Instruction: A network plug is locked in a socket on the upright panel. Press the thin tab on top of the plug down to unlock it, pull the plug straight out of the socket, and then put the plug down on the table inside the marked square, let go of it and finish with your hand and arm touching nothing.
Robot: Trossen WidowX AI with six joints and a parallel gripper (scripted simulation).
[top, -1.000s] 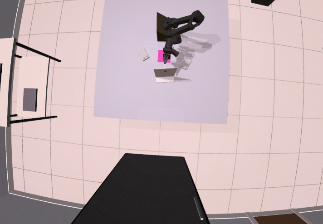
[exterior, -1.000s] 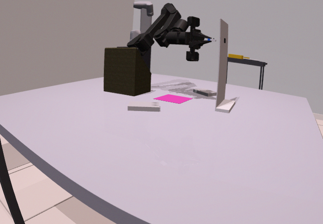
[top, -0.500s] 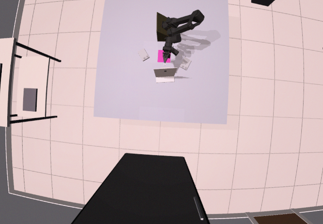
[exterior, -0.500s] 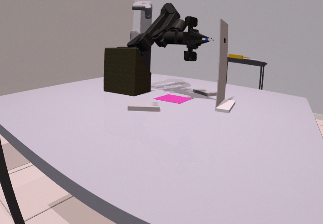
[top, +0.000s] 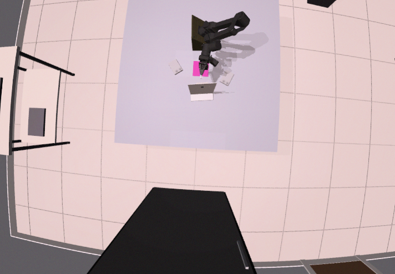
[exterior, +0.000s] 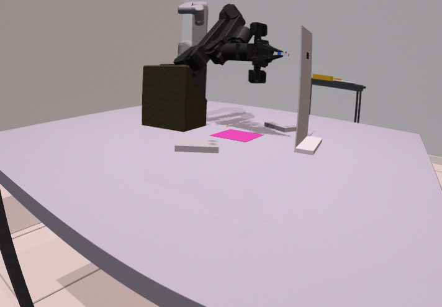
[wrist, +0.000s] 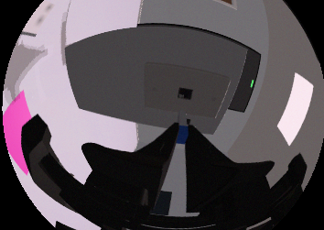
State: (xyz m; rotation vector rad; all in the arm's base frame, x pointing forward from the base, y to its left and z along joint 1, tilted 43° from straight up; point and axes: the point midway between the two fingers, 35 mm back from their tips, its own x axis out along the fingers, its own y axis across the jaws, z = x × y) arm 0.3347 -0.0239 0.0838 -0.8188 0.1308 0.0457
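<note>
Right now my gripper tip is 250 mm above the magenta marked square, 130 mm past it and 10 mm to the left of it. Also, from my gripper tip: upright white panel: 100 mm below, 80 mm ahead, 20 mm to the left.
</note>
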